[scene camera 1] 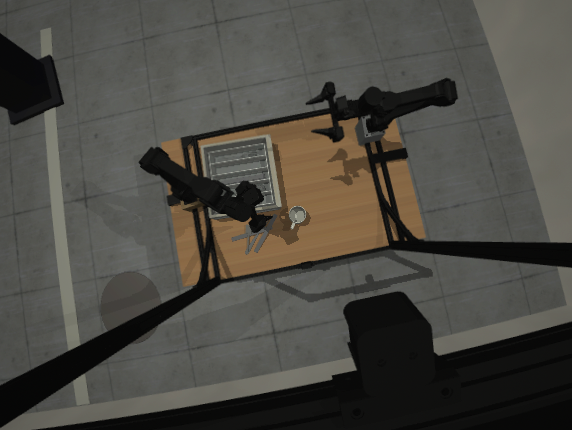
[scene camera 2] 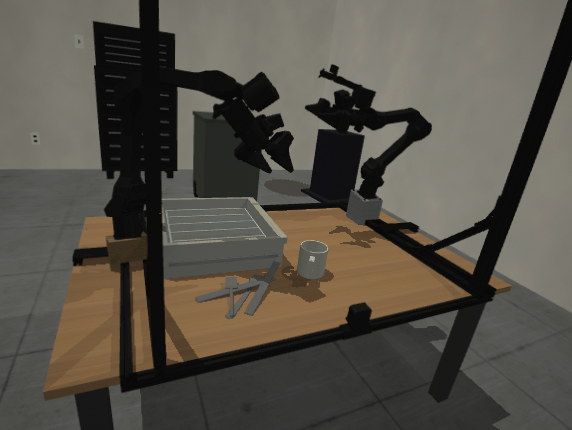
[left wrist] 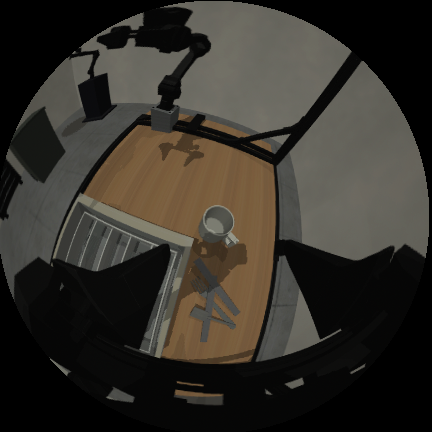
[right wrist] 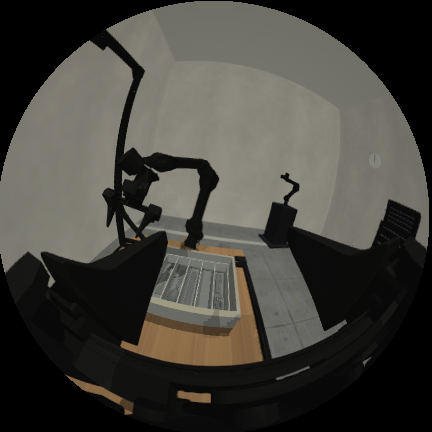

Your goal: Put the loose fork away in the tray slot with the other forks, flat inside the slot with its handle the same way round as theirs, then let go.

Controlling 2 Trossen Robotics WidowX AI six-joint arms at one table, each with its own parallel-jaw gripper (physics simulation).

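The loose fork point(scene camera 2: 258, 278) point(left wrist: 198, 285) lies on the table in a pile of crossed grey utensils, its tines near the tray side; other utensils partly cover it. The pale slotted tray point(scene camera 1: 275, 175) point(scene camera 2: 225, 257) point(left wrist: 135, 220) point(right wrist: 200, 309) stands beside the pile. In the right wrist view, forks point(right wrist: 218, 295) appear to lie in a slot near the tray's right side, tines toward the near end. My left gripper point(scene camera 2: 281, 171) point(left wrist: 228, 248) is open and empty, pointing down above the utensils. My right gripper point(scene camera 1: 310, 117) point(scene camera 2: 313, 90) point(right wrist: 228, 235) is open and empty, high at the far right.
A pale mug point(scene camera 1: 297, 215) point(scene camera 2: 312, 260) point(left wrist: 216, 223) stands right of the pile, its handle toward the front edge. A knife-like utensil point(scene camera 2: 260, 297) point(left wrist: 225, 296) lies across the pile. Black frame bars run along the table edges point(scene camera 1: 305, 265), and an upright post point(scene camera 2: 152, 200) rises at the left.
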